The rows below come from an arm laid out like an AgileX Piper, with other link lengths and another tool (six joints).
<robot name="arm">
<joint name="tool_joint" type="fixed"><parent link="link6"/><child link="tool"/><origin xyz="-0.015 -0.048 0.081" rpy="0 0.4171 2.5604"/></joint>
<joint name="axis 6" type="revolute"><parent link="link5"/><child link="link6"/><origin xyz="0.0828 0 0" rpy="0 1.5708 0"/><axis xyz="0 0 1"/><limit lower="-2.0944" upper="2.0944"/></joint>
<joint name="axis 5" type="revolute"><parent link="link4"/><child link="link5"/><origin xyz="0 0 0" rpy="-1.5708 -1.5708 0"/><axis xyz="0 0 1"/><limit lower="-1.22" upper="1.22"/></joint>
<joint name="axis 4" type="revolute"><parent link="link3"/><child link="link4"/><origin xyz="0.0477 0.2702 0" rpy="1.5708 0 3.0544"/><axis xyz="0 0 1"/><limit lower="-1.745" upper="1.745"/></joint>
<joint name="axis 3" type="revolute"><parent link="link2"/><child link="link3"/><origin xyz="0.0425 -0.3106 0"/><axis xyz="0 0 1"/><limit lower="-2.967" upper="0"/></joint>
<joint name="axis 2" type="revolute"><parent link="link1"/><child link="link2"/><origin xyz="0 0 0" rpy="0 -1.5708 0"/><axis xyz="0 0 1"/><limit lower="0" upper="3.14"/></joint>
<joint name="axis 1" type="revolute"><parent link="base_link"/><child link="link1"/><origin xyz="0 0 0.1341" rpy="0 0 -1.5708"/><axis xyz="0 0 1"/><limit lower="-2.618" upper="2.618"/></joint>
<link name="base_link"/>
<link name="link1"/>
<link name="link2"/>
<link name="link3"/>
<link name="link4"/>
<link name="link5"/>
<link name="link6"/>
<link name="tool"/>
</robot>
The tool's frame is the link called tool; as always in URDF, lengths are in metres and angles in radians.
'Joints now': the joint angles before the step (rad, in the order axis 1, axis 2, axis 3, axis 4, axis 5, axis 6). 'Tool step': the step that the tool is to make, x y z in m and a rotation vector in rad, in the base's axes. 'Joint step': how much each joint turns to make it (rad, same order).
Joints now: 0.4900, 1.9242, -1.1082, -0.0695, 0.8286, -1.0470
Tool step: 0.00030, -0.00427, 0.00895, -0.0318, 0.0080, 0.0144
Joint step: 0.0000, -0.0125, -0.0247, -0.0278, 0.0594, 0.0000
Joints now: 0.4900, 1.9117, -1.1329, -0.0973, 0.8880, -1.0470
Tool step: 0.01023, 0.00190, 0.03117, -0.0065, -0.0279, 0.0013
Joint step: 0.0000, -0.0353, -0.0789, -0.0162, 0.0932, 0.0004
